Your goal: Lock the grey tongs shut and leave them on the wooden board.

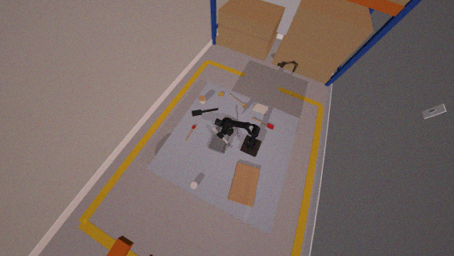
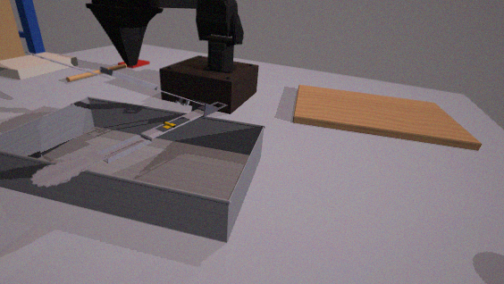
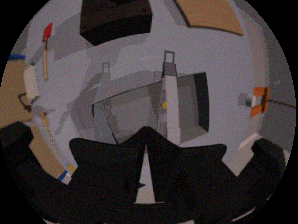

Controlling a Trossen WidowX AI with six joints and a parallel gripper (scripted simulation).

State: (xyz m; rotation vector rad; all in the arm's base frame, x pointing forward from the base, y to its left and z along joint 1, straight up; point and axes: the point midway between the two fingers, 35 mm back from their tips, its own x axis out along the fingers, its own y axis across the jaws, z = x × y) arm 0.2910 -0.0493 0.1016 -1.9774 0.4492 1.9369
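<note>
Now: gripper tip 5 cm to the right of the yellow lock piece and 8 cm above it. Round my gripper tip: wooden board (31 cm behind, 41 cm to the left, 13 cm below); black spatula (33 cm ahead, 26 cm to the right, 13 cm below); grey roasting tin (3 cm ahead, 2 cm to the left, 11 cm below).
</note>
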